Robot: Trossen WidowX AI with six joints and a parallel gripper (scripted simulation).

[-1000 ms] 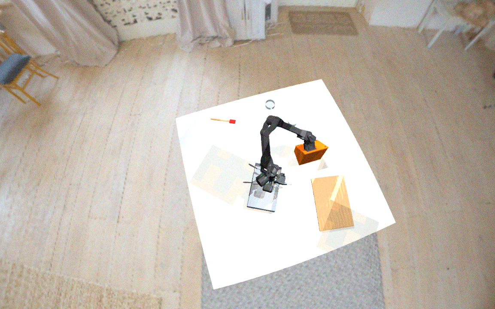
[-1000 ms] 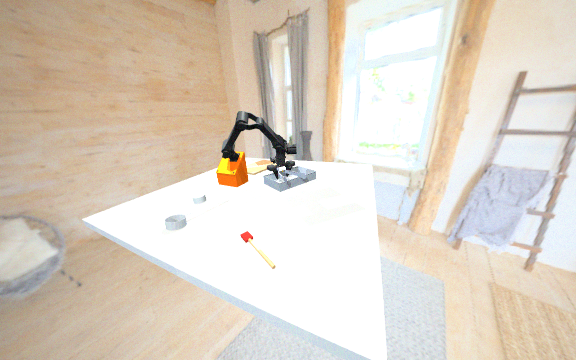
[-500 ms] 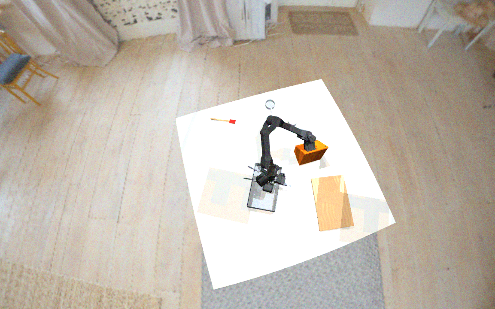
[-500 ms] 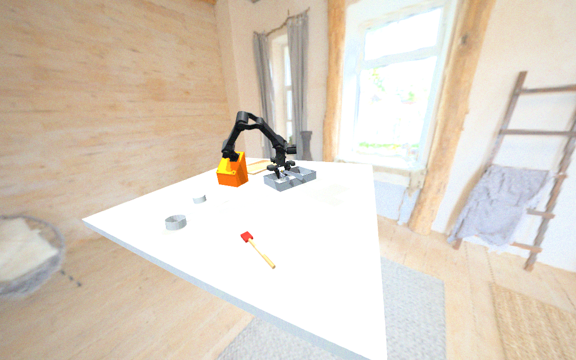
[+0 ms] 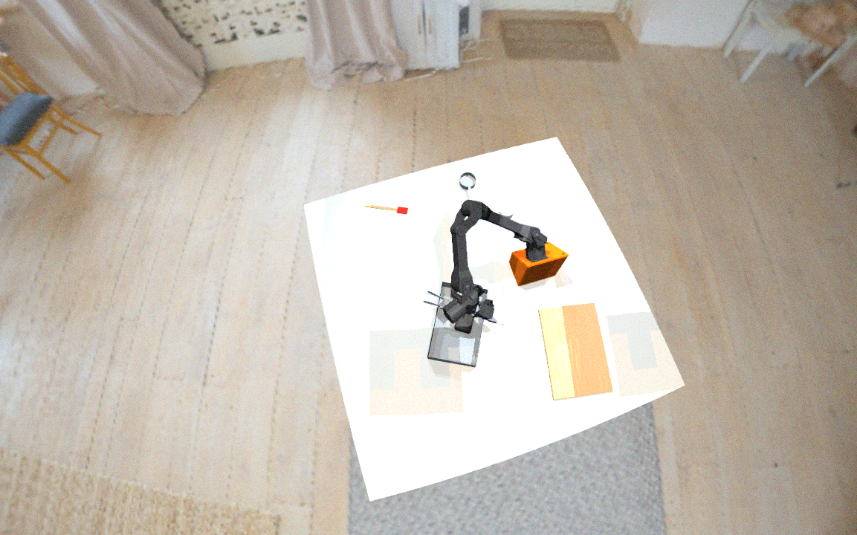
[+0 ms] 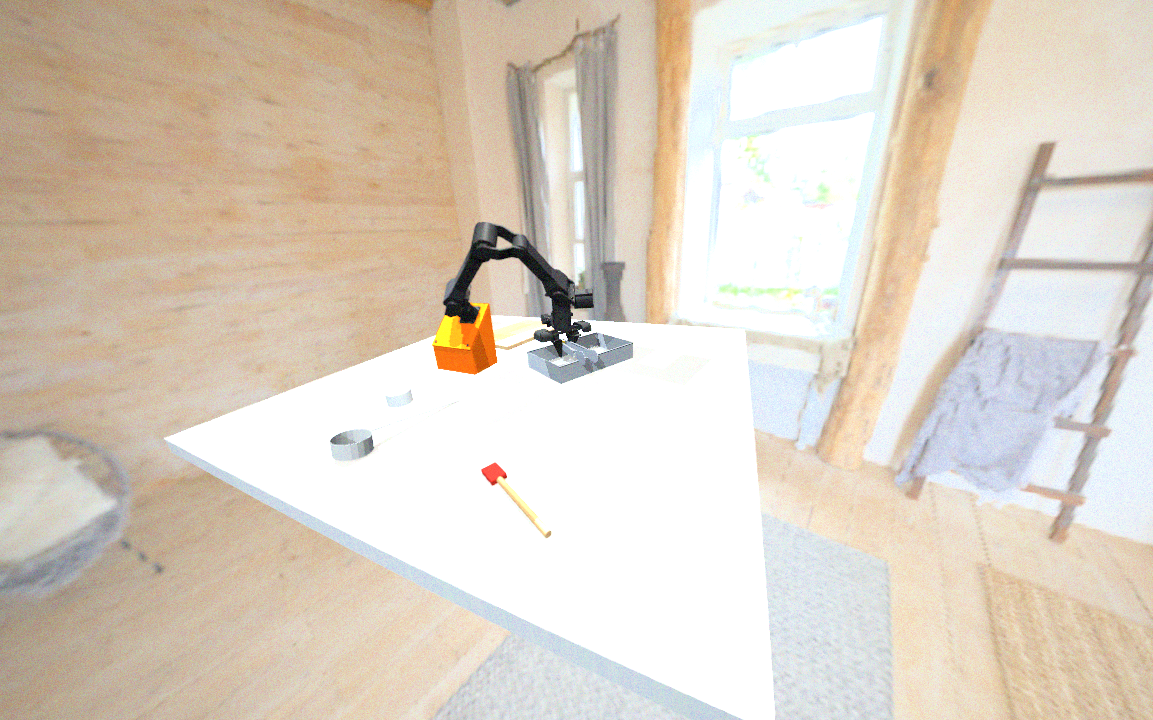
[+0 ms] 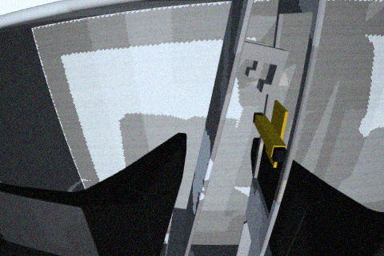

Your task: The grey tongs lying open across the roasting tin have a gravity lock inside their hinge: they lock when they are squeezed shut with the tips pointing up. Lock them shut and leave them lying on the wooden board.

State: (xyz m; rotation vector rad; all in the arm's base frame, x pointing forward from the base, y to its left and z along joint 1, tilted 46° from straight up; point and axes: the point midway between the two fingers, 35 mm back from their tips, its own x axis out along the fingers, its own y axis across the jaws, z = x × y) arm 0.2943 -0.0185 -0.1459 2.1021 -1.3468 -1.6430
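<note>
The yellow lock piece is 2 cm behind my gripper tip, 2 cm to the left of it and 4 cm above it. Also, from my gripper tip: roasting tin: 5 cm ahead, 3 cm to the left; then wooden board: 36 cm behind, 26 cm to the left, 2 cm below.
</note>
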